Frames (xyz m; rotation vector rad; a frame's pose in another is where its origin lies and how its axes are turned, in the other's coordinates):
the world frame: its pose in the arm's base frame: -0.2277 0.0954 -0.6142 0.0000 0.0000 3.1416
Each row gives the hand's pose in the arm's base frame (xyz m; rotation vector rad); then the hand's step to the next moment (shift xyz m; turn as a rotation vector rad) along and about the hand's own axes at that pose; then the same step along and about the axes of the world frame.
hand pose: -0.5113 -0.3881 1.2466 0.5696 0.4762 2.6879
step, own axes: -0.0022 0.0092 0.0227 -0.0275 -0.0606 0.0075
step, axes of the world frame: -0.0094 0.0034 0.0225 -0.0430 -0.0443 -0.0260
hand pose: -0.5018 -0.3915 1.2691 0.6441 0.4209 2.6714
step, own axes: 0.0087 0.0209 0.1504 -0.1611 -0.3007 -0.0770
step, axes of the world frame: -0.0599 -0.0149 0.1390 -0.1785 -0.1868 -0.2357
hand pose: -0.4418 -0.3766 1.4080 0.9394 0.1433 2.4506
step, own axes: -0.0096 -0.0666 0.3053 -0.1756 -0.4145 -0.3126
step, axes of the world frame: -0.2327 -0.0284 0.2069 -0.0824 -0.2971 -0.4531
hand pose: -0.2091 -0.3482 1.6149 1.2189 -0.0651 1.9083
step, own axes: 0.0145 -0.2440 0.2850 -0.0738 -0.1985 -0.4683
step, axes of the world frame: -0.3673 -0.0357 0.0692 0.1921 -0.2931 -0.3760
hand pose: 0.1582 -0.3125 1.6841 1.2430 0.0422 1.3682
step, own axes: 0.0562 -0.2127 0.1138 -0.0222 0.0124 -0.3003
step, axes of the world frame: -0.2388 -0.0282 -0.0595 0.2123 -0.1680 -0.1324
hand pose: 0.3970 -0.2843 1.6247 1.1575 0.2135 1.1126
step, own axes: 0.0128 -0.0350 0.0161 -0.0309 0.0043 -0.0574
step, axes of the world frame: -0.0372 -0.0012 -0.0162 0.0547 -0.0111 -0.0340
